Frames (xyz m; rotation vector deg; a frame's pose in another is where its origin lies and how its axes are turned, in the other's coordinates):
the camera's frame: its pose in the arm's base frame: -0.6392 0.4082 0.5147 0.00 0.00 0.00
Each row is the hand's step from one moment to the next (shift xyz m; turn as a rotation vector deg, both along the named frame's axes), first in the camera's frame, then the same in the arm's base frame.
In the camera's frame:
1: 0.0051 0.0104 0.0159 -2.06 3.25 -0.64
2: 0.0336 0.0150 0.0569 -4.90 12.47 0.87
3: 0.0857 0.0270 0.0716 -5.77 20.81 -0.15
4: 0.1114 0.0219 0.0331 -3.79 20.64 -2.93
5: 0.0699 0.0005 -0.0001 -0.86 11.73 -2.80
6: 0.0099 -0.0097 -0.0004 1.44 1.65 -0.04
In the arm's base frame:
1: 0.0051 0.0104 0.0159 -2.06 3.25 -0.64
2: 0.0336 0.0150 0.0569 -4.90 12.47 0.87
3: 0.0857 0.0270 0.0716 -5.77 20.81 -0.15
4: 0.1114 0.0219 0.0331 -3.79 20.64 -2.93
5: 0.0699 0.0005 -0.0001 -0.86 11.73 -2.80
6: 0.0099 -0.0097 -0.0004 1.44 1.65 -0.04

